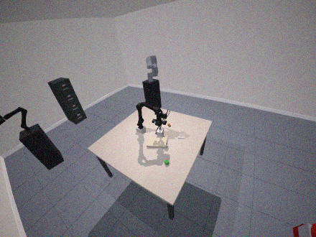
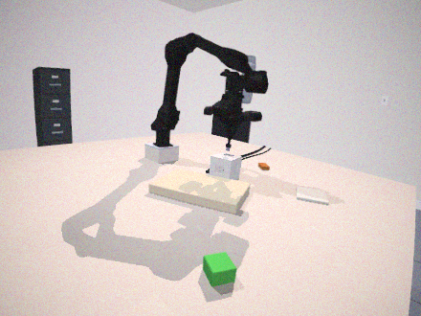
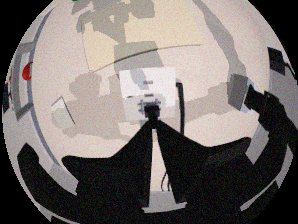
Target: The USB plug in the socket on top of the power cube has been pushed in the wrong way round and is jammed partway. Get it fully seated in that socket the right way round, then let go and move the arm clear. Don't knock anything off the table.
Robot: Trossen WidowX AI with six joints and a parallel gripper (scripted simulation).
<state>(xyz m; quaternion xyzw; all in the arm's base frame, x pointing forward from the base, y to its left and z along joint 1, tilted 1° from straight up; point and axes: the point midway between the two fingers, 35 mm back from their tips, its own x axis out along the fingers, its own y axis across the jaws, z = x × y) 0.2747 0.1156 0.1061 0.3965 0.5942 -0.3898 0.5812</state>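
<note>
My gripper tip is 2 cm above the dark USB plug. Round my gripper tip: orange piece (21 cm to the left, 12 cm below, 2 cm behind); then flat white block (25 cm ahead, 14 cm to the left, 13 cm below); then flat tan board (15 cm to the right, 12 cm below, 8 cm ahead).
</note>
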